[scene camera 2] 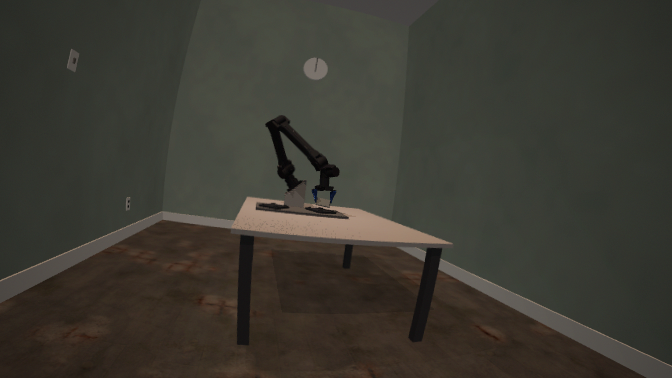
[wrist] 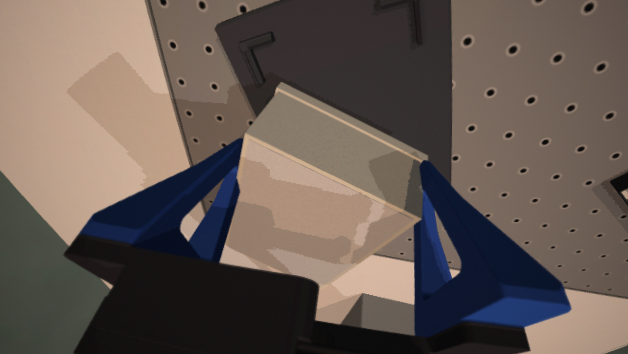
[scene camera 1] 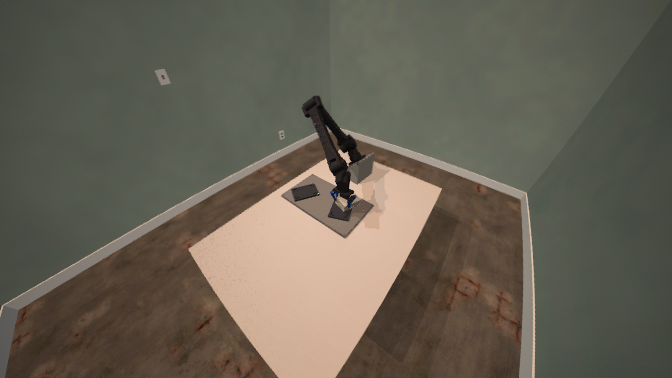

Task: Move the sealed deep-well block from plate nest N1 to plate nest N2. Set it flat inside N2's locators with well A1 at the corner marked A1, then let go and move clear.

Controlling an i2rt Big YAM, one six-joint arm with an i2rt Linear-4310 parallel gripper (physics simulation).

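Pixels of known places: gripper, between the fingertips: [scene camera 2: 323, 203] [wrist: 330, 157] [scene camera 1: 342, 204]; arm's base, origin of its link: [scene camera 2: 295, 186] [scene camera 1: 357, 161].
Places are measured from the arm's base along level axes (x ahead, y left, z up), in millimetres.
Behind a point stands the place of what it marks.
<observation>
The sealed deep-well block [scene camera 1: 345, 203] @(x 355, y 171, z -41 mm) [scene camera 2: 324, 199] @(x 369, y 151, z -41 mm) [wrist: 325, 210] @(x 342, y 145, z -39 mm) is pale, with a smooth top. My gripper [scene camera 1: 343, 202] @(x 355, y 148, z -63 mm) [scene camera 2: 324, 201] @(x 355, y 148, z -63 mm) [wrist: 330, 157] @(x 355, y 148, z -63 mm) is shut on it, a blue finger at each of two opposite sides. The block hangs above a dark plate nest [scene camera 1: 339, 215] @(x 402, y 167, z -105 mm) [scene camera 2: 321, 210] @(x 426, y 130, z -102 mm) [wrist: 350, 60] @(x 392, y 148, z -105 mm) and looks turned relative to it in the wrist view. Two raised corner locators of this nest show there; the block hides others. The second dark nest [scene camera 1: 305, 192] @(x 392, y -130, z -105 mm) [scene camera 2: 272, 205] @(x 417, y -153, z -105 mm) lies apart. I cannot tell which is N1 or N2, nor where well A1 is.
Both nests lie on a grey perforated board [scene camera 1: 346, 231] @(x 458, y 262, z -117 mm) [wrist: 560, 150] @(x 359, y -2, z -117 mm) on the pale table [scene camera 1: 300, 280] @(x 797, y 266, z -130 mm) [scene camera 2: 310, 230] @(x 972, y -2, z -130 mm). An upright grey plate [scene camera 1: 363, 170] @(x 21, y 70, z -39 mm) [scene camera 2: 295, 197] @(x 79, y 3, z -69 mm) stands at the arm's base.
</observation>
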